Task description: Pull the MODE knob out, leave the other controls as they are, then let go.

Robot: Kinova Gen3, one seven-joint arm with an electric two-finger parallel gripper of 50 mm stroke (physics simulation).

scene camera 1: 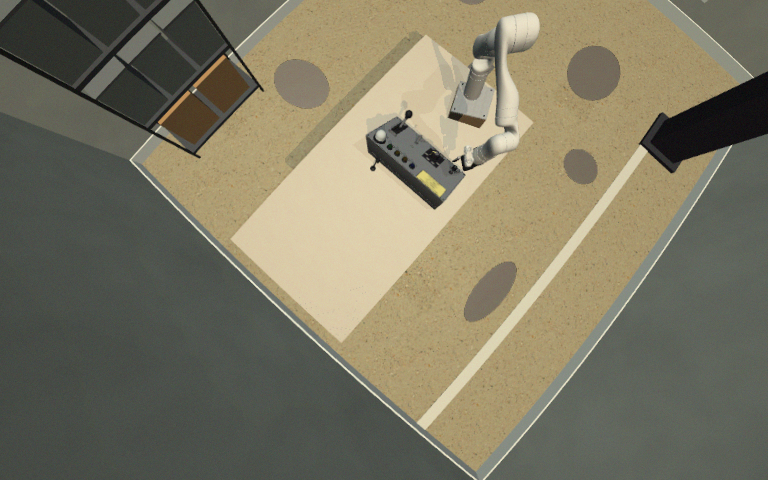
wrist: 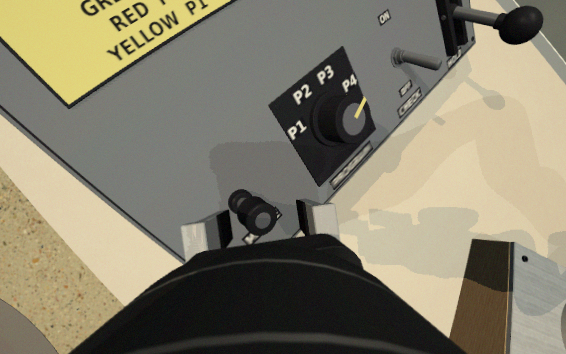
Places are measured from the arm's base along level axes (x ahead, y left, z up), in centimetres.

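Pixels of known places: gripper, fingertip midpoint: (scene camera 1: pixel 455 166) (wrist: pixel 264 219); arm's base, origin of the base link: (scene camera 1: pixel 471 92).
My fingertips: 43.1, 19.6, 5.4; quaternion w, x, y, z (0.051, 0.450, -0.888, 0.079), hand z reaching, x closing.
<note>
Ahead of a thing's pixels: the offset from my fingertips to its top centre, as dx, dy, dz. "spot": to the spot under its first point.
The MODE knob {+0.1, +0.2, +1.0} (wrist: pixel 259 217) is a small black push-pull knob near the corner of the grey control panel (wrist: pixel 165 145) (scene camera 1: pixel 416 148). Its label is partly hidden behind it and by the gripper. My gripper (wrist: pixel 264 219) (scene camera 1: pixel 456 164) is open. In the wrist view its two fingertips stand on either side of the knob, with a gap on each side; the knob appears nearer the left finger. Whether the fingertips are level with the knob's head is hard to tell.
Beside the knob is the PROGRAM dial {+1.2, -11.8, +0.6} (wrist: pixel 345 120), its yellow mark past P4. Beyond are a toggle switch {-0.1, -23.8, +0.3} (wrist: pixel 417 59) and a lever with a black ball {-5.4, -35.7, +3.6} (wrist: pixel 520 25). A yellow label {spot: +15.2, +2.3, +3.8} (wrist: pixel 65 60) lies on the panel. The robot's base block (scene camera 1: pixel 471 104) stands behind the panel.
</note>
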